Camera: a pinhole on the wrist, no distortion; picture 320 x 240 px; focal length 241.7 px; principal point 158.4 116.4 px. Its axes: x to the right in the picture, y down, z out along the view. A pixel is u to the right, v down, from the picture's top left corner.
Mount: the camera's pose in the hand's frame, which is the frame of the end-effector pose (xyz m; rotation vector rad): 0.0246 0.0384 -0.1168 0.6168 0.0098 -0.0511
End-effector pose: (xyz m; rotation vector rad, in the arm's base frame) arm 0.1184 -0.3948 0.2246 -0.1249 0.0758 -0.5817
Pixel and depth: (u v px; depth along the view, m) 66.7 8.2 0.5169
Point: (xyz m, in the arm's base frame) -0.2569 -0.6397 0.4666
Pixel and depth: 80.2 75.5 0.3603
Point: -0.0635 -0.5049 0.4011
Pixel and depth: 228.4 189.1 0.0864
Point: 0.1616 -0.4187 0.1900
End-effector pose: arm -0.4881 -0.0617 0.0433 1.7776 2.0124 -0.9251
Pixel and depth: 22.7 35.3 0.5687
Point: -0.8920 -0.4659 0.1622
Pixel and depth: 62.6 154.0 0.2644
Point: -0.5702 -0.2048 0.0184
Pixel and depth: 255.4 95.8 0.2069
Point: -0.6113 -0.0085 -0.0242
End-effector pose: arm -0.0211 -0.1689 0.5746 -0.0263 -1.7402 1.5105
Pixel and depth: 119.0 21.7 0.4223
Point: 0.0986 -0.4013 0.8326
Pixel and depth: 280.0 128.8 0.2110
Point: -0.1043 -0.1745 0.7151
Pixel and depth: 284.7 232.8 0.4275
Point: -0.3660 -0.3378 0.7740
